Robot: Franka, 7 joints.
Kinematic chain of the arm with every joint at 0, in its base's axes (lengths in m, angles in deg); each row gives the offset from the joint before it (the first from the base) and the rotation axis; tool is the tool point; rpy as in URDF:
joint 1: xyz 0 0 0.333 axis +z
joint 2: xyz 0 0 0 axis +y
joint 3: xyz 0 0 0.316 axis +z
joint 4: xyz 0.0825 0 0 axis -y
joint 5: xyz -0.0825 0 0.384 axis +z
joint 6: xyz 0 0 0 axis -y
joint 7: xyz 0.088 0 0 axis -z
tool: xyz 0 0 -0.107 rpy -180 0 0
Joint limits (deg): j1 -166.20..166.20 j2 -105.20..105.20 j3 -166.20..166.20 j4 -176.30..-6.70 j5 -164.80..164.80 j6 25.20..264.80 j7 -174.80..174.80
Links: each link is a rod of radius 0.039 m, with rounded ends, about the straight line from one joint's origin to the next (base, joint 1, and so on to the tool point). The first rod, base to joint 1, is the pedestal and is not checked.
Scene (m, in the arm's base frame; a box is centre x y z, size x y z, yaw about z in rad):
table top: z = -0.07
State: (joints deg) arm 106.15 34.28 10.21 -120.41 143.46 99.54 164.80
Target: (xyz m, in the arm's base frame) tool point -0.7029 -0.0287 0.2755
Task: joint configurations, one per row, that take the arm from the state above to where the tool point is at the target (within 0.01 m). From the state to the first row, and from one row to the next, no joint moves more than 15 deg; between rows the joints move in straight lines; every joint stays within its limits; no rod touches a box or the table.
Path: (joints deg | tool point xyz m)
1: 120.14 38.18 19.02 -113.71 143.60 100.24 164.80 | -0.5060 0.3864 0.2021
2: 134.13 42.07 27.84 -107.02 143.75 100.95 164.80 | -0.6423 0.1955 0.2329
3: 148.12 45.97 36.65 -100.32 143.89 101.65 164.80 | -0.7029 -0.0286 0.2754

